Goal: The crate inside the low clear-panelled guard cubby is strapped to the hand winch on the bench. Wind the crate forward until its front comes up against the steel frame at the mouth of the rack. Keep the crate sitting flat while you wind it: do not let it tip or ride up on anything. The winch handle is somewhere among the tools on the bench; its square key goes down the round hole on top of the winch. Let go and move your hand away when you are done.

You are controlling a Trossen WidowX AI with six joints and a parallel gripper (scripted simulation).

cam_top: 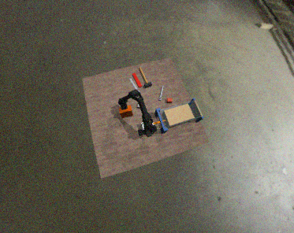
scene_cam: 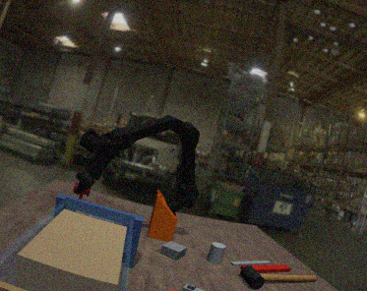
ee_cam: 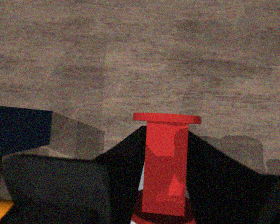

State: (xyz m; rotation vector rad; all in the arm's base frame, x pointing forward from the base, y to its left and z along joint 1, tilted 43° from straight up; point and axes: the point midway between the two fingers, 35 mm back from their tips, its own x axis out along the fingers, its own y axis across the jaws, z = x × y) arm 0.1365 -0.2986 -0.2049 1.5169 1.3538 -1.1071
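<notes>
My gripper tip is now 1 cm short of the winch handle, 5 cm to the right of it and 3 cm above it. The rest, counted from my gripper tip: blue steel frame: 19 cm ahead, 10 cm to the left, 3 cm below; winch: 1 cm ahead, 11 cm to the left, 10 cm below; red knob: 2 cm to the left.
</notes>
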